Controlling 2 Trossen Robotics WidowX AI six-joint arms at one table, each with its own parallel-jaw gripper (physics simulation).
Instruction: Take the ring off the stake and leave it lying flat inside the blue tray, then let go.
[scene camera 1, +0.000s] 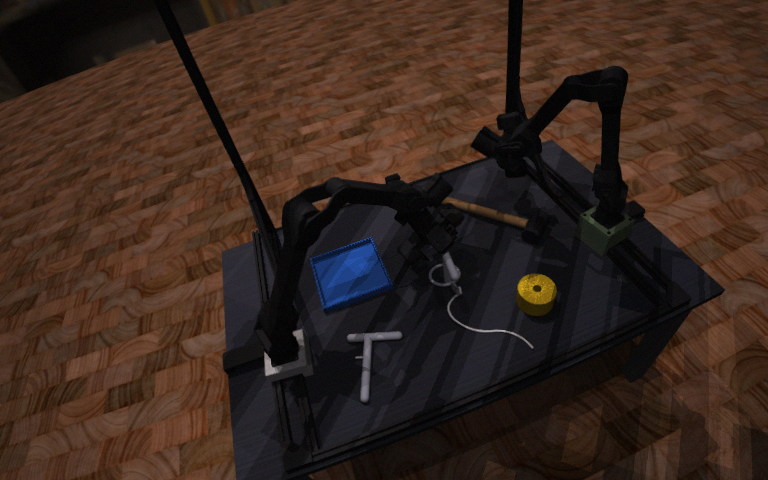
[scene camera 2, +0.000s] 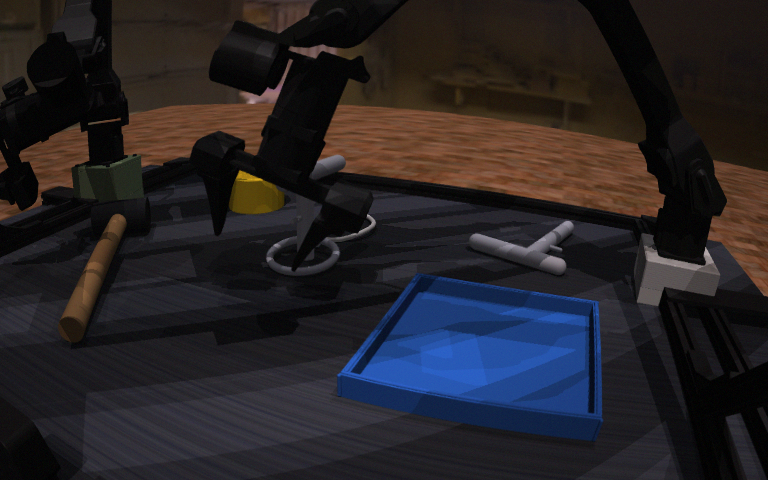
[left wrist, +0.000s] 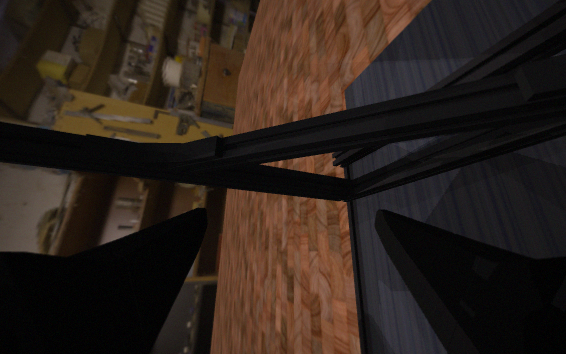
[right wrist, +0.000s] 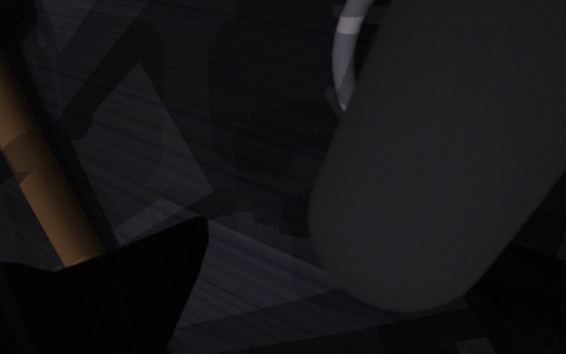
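Pixels of known places: left gripper, fingertip midpoint: (left wrist: 292, 217); right gripper, fingertip midpoint: (scene camera 2: 254, 251); left arm's base, link origin: (scene camera 1: 607, 217) (scene camera 2: 106, 161); right arm's base, link origin: (scene camera 1: 284, 351) (scene camera 2: 679, 252).
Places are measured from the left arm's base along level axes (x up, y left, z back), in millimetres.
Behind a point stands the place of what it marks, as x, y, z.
A thin grey ring (scene camera 1: 432, 276) @(-68, -151, -463) (scene camera 2: 270, 257) @(-70, -159, -398) lies on the table around the foot of the grey stake (scene camera 1: 451, 268) @(28, -77, -445) (scene camera 2: 305, 216) @(-27, -133, -433). In the right wrist view the stake (right wrist: 387, 193) fills the right side and an arc of the ring (right wrist: 345, 53) @(-68, -139, -393) shows above it. My right gripper (scene camera 1: 435, 252) @(-46, -203, -398) (scene camera 2: 258, 248) @(-46, -203, -398) is open and empty. It hangs low over the stake, with one fingertip inside the ring. The blue tray (scene camera 1: 341, 249) @(-62, -381, -629) (scene camera 2: 468, 414) @(-70, -386, -627) is empty, left of the stake in scene camera 1. My left gripper (scene camera 1: 498, 152) (left wrist: 292, 217) @(78, -352, -22) is open and empty, high at the table's back corner.
A grey T-shaped piece (scene camera 1: 368, 352) @(-61, -38, -705) (scene camera 2: 525, 252) @(-62, -85, -682), a yellow spool (scene camera 1: 536, 293) @(-30, 63, -299) (scene camera 2: 254, 194) @(-50, 11, -304), a white rope (scene camera 1: 487, 330) @(-74, 59, -437) (scene camera 2: 365, 228) @(-68, -42, -482) and a wooden-handled hammer (scene camera 1: 492, 213) @(-48, -231, -200) lie around the stake. Black frame posts (scene camera 1: 215, 114) @(368, -582, -787) (scene camera 1: 514, 57) @(277, -450, 47) rise at the back.
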